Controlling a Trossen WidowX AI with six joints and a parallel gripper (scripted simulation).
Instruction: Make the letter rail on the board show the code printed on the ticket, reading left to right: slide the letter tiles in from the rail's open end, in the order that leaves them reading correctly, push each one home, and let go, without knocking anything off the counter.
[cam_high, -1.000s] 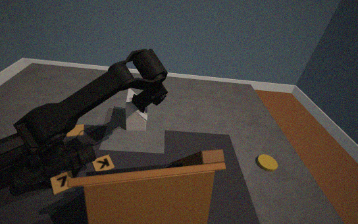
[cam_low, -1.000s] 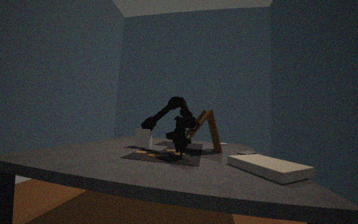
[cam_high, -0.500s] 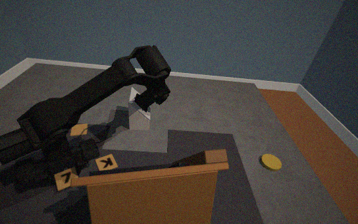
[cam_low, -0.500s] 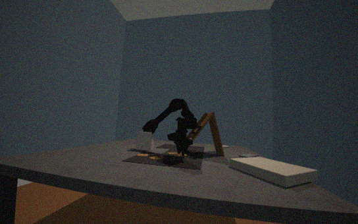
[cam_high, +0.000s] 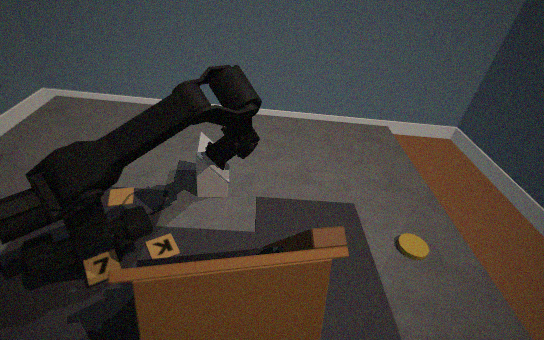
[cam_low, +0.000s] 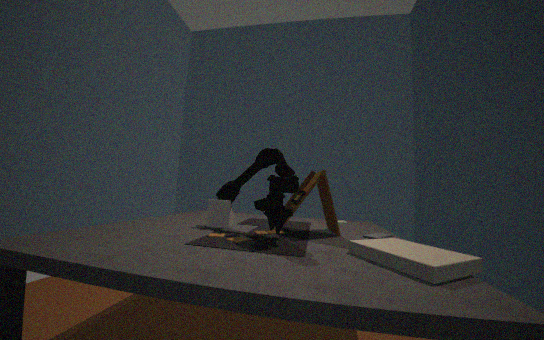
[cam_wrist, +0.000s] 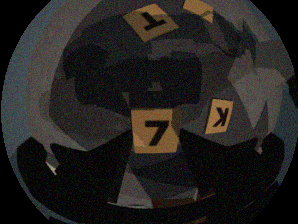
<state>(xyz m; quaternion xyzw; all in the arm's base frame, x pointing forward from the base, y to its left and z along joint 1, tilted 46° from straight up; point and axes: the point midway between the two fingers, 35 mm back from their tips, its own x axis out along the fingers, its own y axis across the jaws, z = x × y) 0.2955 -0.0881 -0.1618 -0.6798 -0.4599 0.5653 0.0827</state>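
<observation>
Right now my gripper tip is 2 cm short of the ticket, 21 cm to the right of it and 6 cm below it. From my gripper tip the other things lie so: dark mat: 9 cm behind, 17 cm to the left, 3 cm below; then tile: 22 cm behind, 5 cm to the right, 2 cm below; then long white slab: 43 cm ahead, 17 cm to the right, 1 cm below.
</observation>
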